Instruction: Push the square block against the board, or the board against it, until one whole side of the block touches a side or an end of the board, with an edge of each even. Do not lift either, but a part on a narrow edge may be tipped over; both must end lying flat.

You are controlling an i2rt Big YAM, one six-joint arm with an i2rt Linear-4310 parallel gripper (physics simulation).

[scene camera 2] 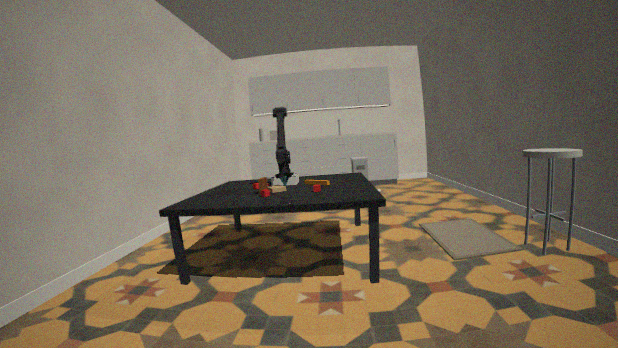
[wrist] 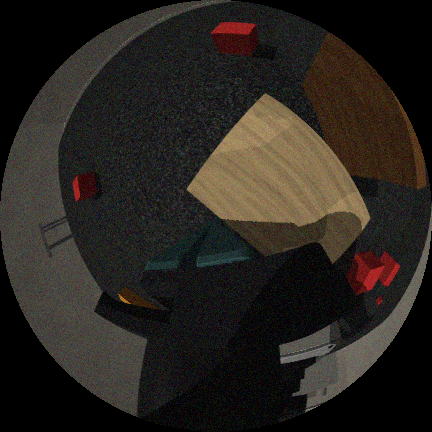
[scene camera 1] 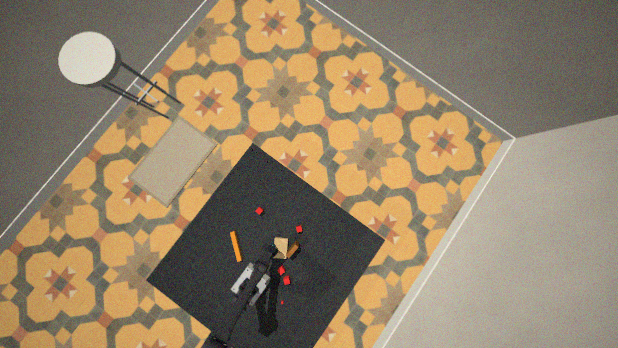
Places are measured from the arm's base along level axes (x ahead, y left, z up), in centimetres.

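Pixels of known places: gripper, between the fingertips: [scene camera 2: 285,187] [wrist: 218,222] [scene camera 1: 273,242]; arm's base, origin of its link: [wrist: 284,365].
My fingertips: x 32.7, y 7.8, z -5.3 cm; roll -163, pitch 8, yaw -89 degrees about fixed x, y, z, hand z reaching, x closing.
Ahead of a thing's pixels: the offset from my fingertips to its top centre. Level surfaces: height alone.
The square block @[dx +0.8, dy -6.9, dz +1.4 cm] [scene camera 1: 281,246] [scene camera 2: 277,188] [wrist: 273,169] is light wood and lies flat on the black table @[dz -1.6 cm] [scene camera 1: 332,246] [scene camera 2: 311,199]. The brown board @[dx +7.3, dy -13.6, dz +8.5 cm] [scene camera 1: 293,249] [scene camera 2: 262,182] [wrist: 358,116] stands close at its far side, raised on an edge and at an angle to the block. One corner of the block comes near it; I cannot tell if they touch. My gripper [scene camera 1: 272,253] [scene camera 2: 283,178] [wrist: 218,222] is shut with nothing between its fingers. Its teal tips sit low at the block's near side.
An orange bar @[dx -20.0, dy +19.1, dz +1.5 cm] [scene camera 1: 235,246] [scene camera 2: 316,181] lies to one side of the arm. Several small red cubes are scattered, among them one [scene camera 1: 258,210] [wrist: 235,36] far off and two @[dx -10.5, dy -18.1, dz +2.4 cm] [scene camera 1: 283,275] [wrist: 370,271] beside the arm. A stool [scene camera 1: 87,57] [scene camera 2: 551,153] stands on the floor.
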